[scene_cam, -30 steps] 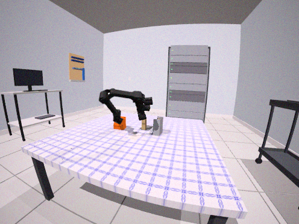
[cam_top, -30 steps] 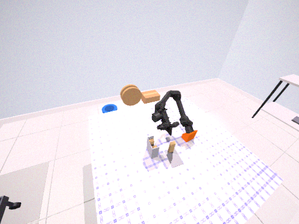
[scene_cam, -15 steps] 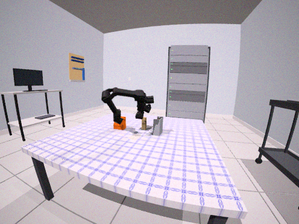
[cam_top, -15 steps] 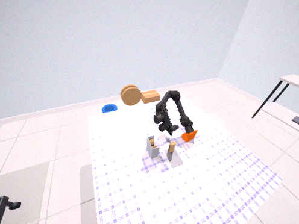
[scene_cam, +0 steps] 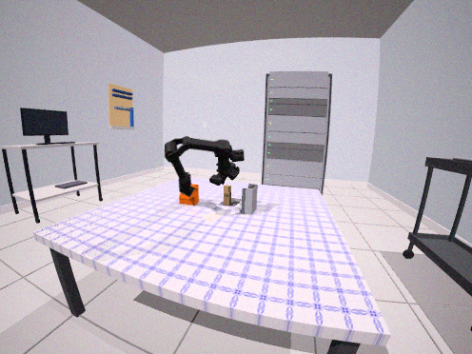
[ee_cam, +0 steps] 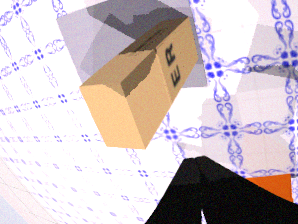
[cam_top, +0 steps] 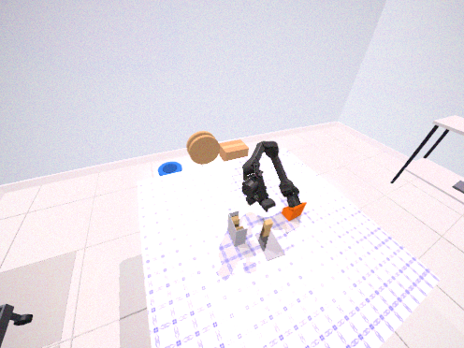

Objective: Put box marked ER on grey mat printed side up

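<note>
Now: gripper tip 8 cm above the tan box marked ER, 4 cm to the right of it and 1 cm short of it. Round my gripper tip: grey mat: 14 cm below, 10 cm to the left, 1 cm ahead.
</note>
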